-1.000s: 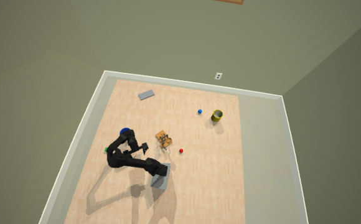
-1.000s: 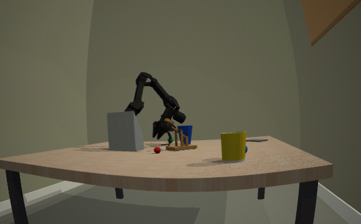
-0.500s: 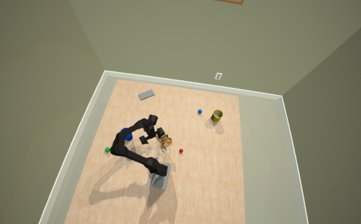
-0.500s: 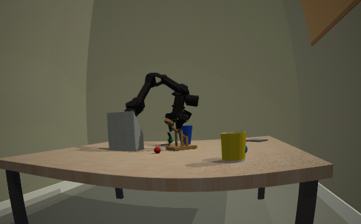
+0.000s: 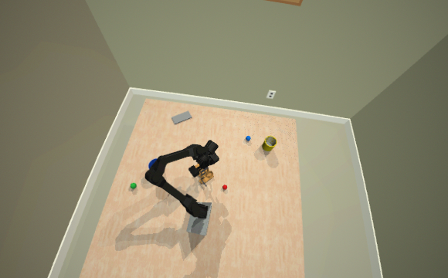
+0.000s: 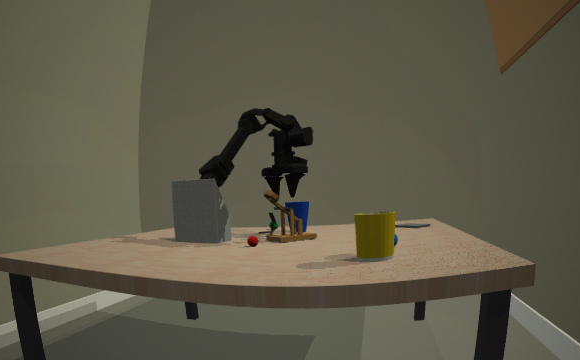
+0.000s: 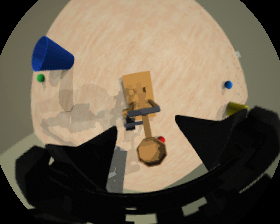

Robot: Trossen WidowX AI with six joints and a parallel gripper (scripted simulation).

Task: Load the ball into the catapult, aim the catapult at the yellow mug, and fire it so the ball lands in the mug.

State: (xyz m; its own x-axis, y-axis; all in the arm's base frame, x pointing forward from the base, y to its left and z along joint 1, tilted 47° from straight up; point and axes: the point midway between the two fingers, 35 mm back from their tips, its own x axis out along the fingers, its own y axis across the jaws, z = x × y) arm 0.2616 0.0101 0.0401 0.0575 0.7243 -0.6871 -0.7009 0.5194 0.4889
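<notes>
Right now the wooden catapult is 20 mm behind my gripper tip and 70 mm below it. Round my gripper tip: red ball: 70 mm behind, 150 mm to the right, 120 mm below; blue ball: 320 mm ahead, 280 mm to the right, 120 mm below; blue cup: 20 mm behind, 320 mm to the left, 110 mm below.
</notes>
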